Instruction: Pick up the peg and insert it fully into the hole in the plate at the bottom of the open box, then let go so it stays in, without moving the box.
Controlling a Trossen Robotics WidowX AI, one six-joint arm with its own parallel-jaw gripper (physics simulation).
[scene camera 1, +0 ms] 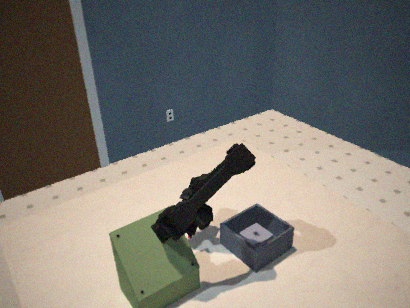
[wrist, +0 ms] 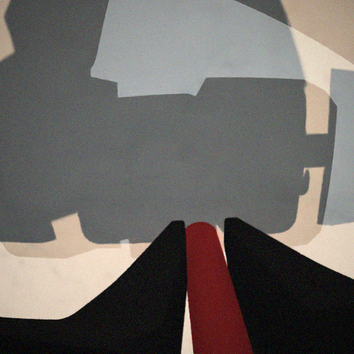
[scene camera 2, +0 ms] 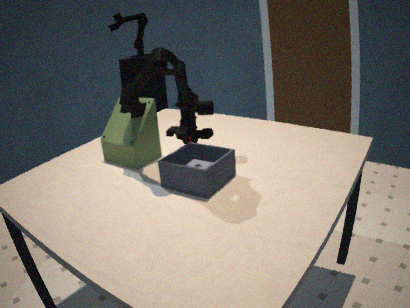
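Pixels of known places: gripper, fingertip midpoint: point(scene camera 1: 191, 235); arm's base, link origin: point(scene camera 1: 164, 229) point(scene camera 2: 138, 110).
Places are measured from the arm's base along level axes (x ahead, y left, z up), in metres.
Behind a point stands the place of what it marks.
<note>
The red peg point(scene camera 1: 189, 236) point(scene camera 2: 190, 140) @[y 0.087, x 0.179, z -0.147 m] point(wrist: 213, 295) is mostly hidden by the gripper in both scene views. In the wrist view it runs between the fingers, its far end rounded at the fingertips. My gripper point(scene camera 2: 190, 139) point(wrist: 203, 231) is shut on the peg, low over the table behind the box in the scene camera 2 view; a thin gap shows beside the right fingertip. The open dark grey box point(scene camera 1: 238, 245) @[y -0.115, x 0.227, z -0.146 m] point(scene camera 2: 182, 178) @[y -0.213, x 0.317, z -0.154 m] stands apart from the peg. The pale plate point(scene camera 1: 249, 234) @[y -0.103, x 0.301, z -0.149 m] point(scene camera 2: 192, 163) @[y -0.106, x 0.295, z -0.150 m] lies at its bottom, with a small dark hole point(scene camera 1: 256, 233) @[y -0.113, x 0.329, z -0.156 m] point(scene camera 2: 198, 165) @[y -0.110, x 0.320, z -0.152 m].
A green sloped block point(scene camera 1: 150, 260) @[y -0.036, x -0.087, z -0.049 m] point(scene camera 2: 117, 150) @[y -0.099, x -0.064, z -0.144 m] stands near the arm, on the opposite side of the gripper from the box in the scene camera 1 view. The table's edge point(scene camera 2: 330, 225) @[y -0.261, x 0.817, z -0.208 m] shows in the scene camera 2 view. Arm shadows fall around the peg.
</note>
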